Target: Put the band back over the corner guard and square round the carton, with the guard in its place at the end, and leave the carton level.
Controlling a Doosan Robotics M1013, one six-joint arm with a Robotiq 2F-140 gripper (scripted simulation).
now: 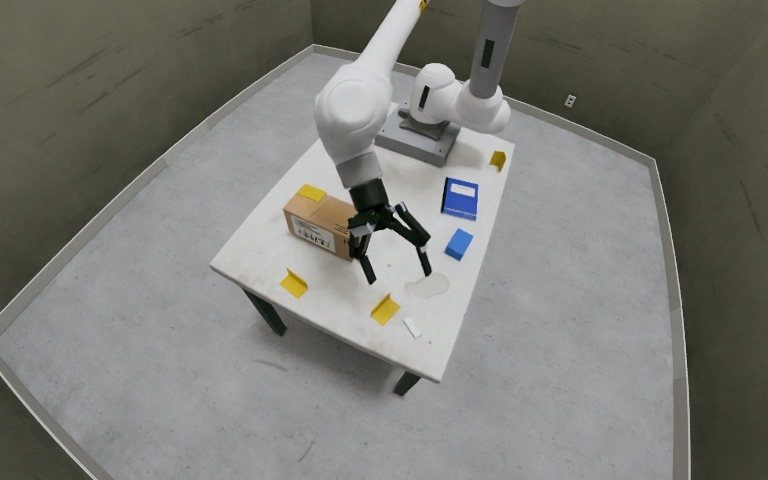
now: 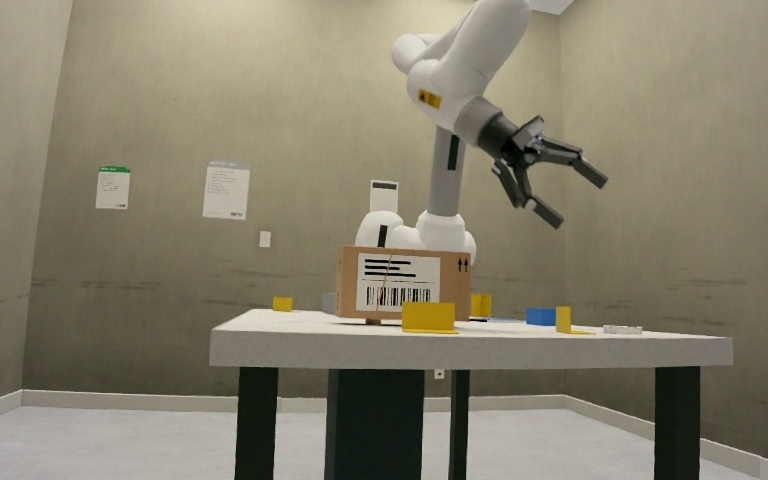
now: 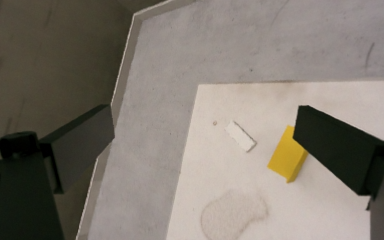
Scene:
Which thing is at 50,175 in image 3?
The gripper.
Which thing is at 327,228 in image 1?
A brown carton.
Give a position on a brown carton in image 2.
414,275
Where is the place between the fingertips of the gripper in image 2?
At 582,202

